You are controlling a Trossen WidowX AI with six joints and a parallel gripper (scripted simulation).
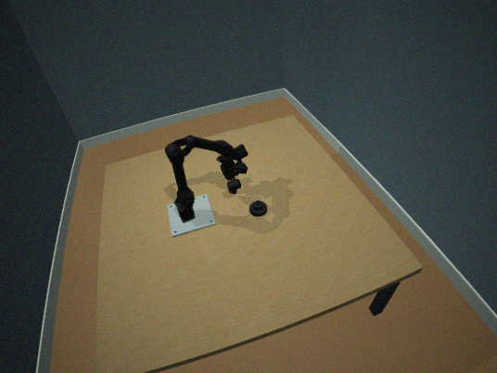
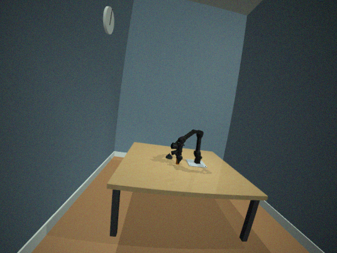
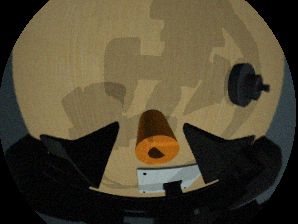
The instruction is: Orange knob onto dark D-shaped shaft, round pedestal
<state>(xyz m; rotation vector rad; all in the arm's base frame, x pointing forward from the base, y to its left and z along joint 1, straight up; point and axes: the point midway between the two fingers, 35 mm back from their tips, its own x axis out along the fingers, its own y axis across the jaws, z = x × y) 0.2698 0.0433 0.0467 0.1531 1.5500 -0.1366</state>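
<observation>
Now: the orange knob 1 cm above my gripper tip. From my gripper tip the other things lie so: dark round pedestal (5 cm ahead, 19 cm to the right, 1 cm above).
</observation>
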